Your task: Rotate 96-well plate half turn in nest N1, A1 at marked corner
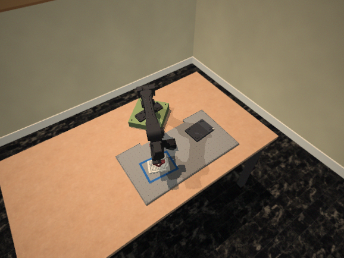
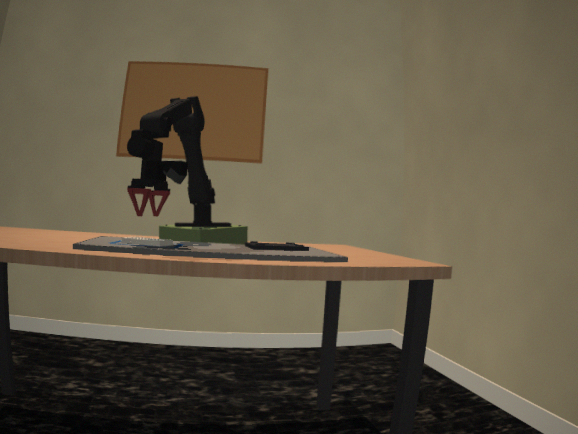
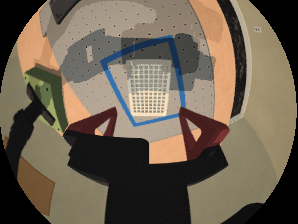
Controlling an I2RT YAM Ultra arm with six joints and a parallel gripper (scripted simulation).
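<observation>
Now: hand 80 mm above the white 96-well plate. Also, from my hand: black plate nest N1: 40 mm behind, 380 mm to the left, 80 mm below.
</observation>
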